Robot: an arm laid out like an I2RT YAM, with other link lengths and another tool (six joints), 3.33 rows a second.
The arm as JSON. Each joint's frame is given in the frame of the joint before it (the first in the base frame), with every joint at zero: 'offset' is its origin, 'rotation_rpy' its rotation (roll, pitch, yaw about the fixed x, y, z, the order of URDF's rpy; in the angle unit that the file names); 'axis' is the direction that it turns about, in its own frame. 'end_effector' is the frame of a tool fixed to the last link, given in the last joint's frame.
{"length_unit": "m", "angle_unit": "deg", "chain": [
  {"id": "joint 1", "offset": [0.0, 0.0, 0.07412], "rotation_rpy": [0.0, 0.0, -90.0], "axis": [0.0, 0.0, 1.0]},
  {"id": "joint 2", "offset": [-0.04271, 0.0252, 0.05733], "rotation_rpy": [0.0, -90.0, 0.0], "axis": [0.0, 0.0, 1.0]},
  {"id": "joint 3", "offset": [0.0, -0.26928, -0.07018], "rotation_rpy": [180.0, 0.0, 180.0], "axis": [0.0, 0.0, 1.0]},
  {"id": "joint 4", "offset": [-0.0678, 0.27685, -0.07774], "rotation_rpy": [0.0, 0.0, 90.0], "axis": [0.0, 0.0, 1.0]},
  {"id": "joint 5", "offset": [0.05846, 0.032, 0.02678], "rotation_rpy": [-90.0, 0.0, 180.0], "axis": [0.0, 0.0, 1.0]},
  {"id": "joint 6", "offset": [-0.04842, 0.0, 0.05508], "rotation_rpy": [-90.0, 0.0, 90.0], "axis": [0.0, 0.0, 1.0]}
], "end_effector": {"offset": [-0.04, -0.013, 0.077], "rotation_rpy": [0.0, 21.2, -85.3]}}
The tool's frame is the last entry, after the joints.
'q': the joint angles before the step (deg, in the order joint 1, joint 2, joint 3, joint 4, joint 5, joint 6). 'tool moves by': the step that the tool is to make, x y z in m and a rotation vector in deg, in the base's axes. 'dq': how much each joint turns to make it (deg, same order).
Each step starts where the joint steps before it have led.
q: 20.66, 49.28, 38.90, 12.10, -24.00, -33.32
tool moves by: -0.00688, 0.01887, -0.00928, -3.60, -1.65, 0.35
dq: 5.36, 1.00, -1.08, 0.58, 4.94, -4.35
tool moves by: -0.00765, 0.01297, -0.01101, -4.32, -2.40, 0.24
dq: 3.84, 0.41, -1.80, 0.78, 3.65, -5.14
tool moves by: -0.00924, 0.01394, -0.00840, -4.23, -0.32, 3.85
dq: 2.04, 0.27, -0.11, -2.65, -1.63, -4.04
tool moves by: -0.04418, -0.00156, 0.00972, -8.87, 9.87, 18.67
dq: -6.85, -3.77, 10.01, -31.98, -24.10, -10.09
